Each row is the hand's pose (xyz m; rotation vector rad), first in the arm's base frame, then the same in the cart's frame.
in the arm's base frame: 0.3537 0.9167 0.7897 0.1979 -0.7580 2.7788
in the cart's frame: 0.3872 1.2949 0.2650 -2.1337 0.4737 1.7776
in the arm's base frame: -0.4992 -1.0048 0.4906 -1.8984 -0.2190 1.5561
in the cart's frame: -1.0358 -0.1853 -0.2765 2.9228 -0.5144 0.7450
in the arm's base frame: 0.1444 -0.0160 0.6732 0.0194 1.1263 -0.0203
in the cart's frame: -0.3371 0.6652 0.1858 -0.4508 -0.6710 -0.9501
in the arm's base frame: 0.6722 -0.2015 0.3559 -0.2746 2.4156 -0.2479
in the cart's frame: -0.3870 0.4871 0.8017 0.2301 0.5103 -1.3261
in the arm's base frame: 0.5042 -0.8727 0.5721 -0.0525 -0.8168 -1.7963
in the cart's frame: -1.0570 0.2691 0.6312 -0.5441 2.5165 1.1618
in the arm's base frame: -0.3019 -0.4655 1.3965 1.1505 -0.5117 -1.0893
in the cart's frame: -1.0446 0.8762 -0.4302 0.6836 -2.4678 0.0667
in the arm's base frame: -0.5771 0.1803 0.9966 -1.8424 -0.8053 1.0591
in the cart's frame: -0.2628 0.7915 -0.6156 2.6128 0.2471 0.7267
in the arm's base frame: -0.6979 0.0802 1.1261 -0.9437 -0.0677 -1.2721
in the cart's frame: -0.4025 0.8062 -0.7628 -0.4107 -1.9787 -2.3632
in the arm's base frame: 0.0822 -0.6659 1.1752 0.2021 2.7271 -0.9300
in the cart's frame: -1.1420 0.7213 0.0206 1.0079 0.5569 -1.2444
